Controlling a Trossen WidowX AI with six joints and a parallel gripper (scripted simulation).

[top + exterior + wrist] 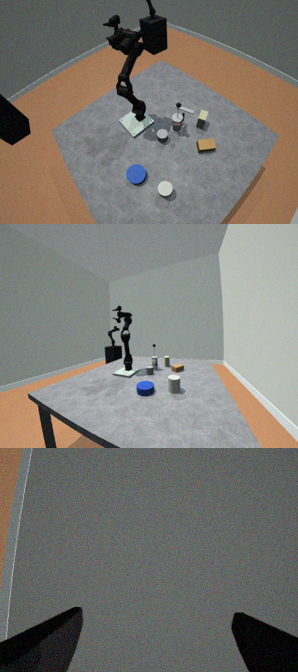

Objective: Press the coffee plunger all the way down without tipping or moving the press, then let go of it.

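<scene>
Now: gripper tip 44 cm short of the coffee press, 17 cm to the right of it and 50 cm above it. Also, from my gripper tip: grey cylinder 44 cm ahead, 2 cm to the left, 59 cm below; white cylinder 72 cm ahead, 18 cm to the right, 58 cm below.
</scene>
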